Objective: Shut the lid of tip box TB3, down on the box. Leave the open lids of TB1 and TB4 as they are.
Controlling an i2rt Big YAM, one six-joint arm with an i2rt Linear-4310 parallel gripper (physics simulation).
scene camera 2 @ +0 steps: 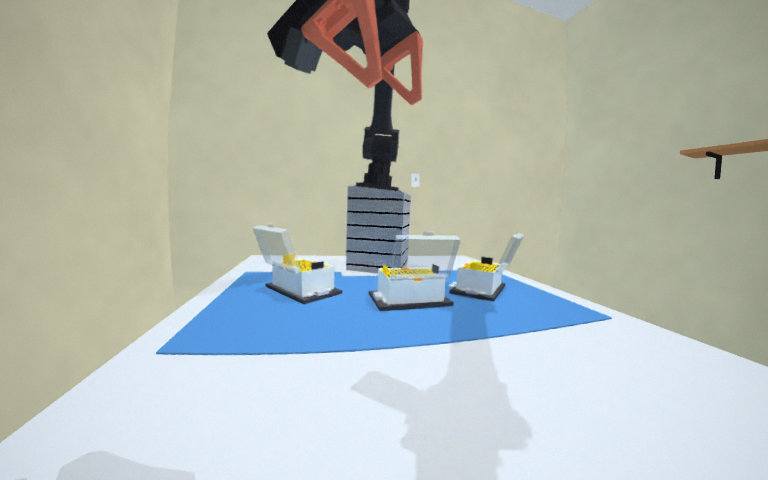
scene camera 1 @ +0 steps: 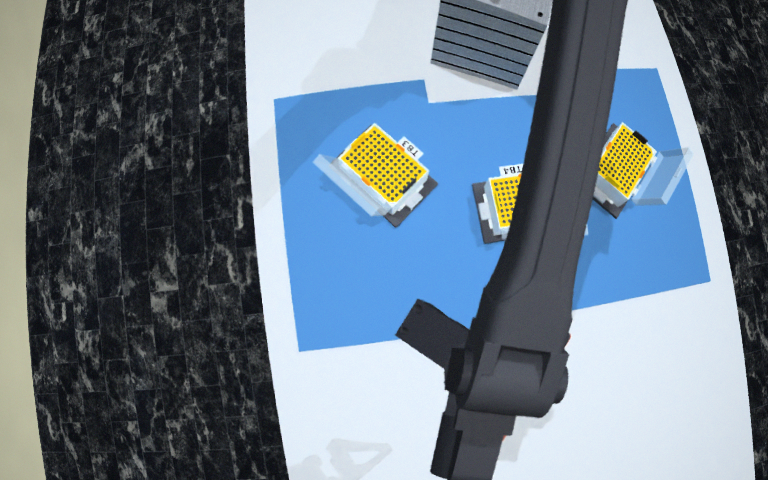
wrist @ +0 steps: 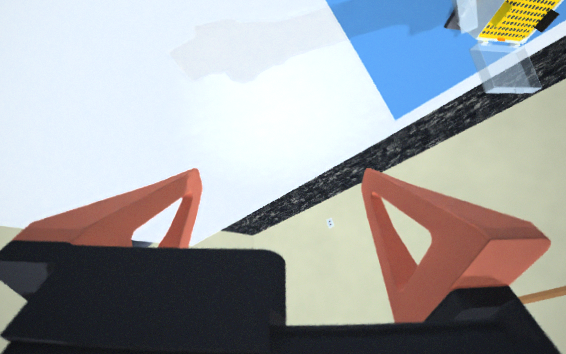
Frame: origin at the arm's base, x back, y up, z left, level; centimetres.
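Seen in the pictures: gripper, fingertip midpoint: point(scene camera 2: 399, 94) point(wrist: 281, 177); arm's base at its link origin: point(scene camera 2: 376, 189).
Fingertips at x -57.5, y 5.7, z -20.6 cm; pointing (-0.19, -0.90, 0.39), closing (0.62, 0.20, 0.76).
Offsets run from my fingertips to a thing's middle. "*": to the spot under its first point. Level surfaces: height alone.
Tip box TB3 @(dx +37.4, dy -27.2, dz -3.7 cm) point(scene camera 1: 385, 164) point(scene camera 2: 303, 280), white with a yellow perforated top, stands at the left of the mat. Its clear lid @(dx +33.7, dy -20.1, dz -10.7 cm) point(scene camera 1: 350, 185) point(scene camera 2: 275, 244) stands open and tilted outward at the left side. TB4 point(scene camera 1: 504, 200) point(scene camera 2: 410, 289) stands in the middle, partly behind the arm in scene camera 1; its lid @(* dx +16.5, dy -19.1, dz +14.7 cm) point(scene camera 2: 427, 253) is open. The right box @(dx +25.4, dy -24.1, dz +36.6 cm) point(scene camera 1: 625, 161) point(scene camera 2: 478, 281) point(wrist: 525, 20), label unreadable, has its lid @(dx +19.8, dy -20.1, dz +40.3 cm) point(scene camera 1: 663, 176) point(scene camera 2: 511, 251) point(wrist: 507, 70) open. My gripper point(scene camera 2: 393, 93) point(wrist: 281, 177) is wide open and empty, high above the table and away from the boxes.
The arm point(scene camera 1: 566, 169) point(scene camera 2: 382, 107) reaches over the blue mat @(dy -30.5 cm) point(scene camera 1: 362, 283) point(scene camera 2: 283, 333) point(wrist: 390, 65), covering part of TB4 in scene camera 1. The ribbed grey pedestal point(scene camera 1: 487, 45) point(scene camera 2: 373, 232) stands behind the mat. A wall shelf point(scene camera 2: 736, 148) shows at the right.
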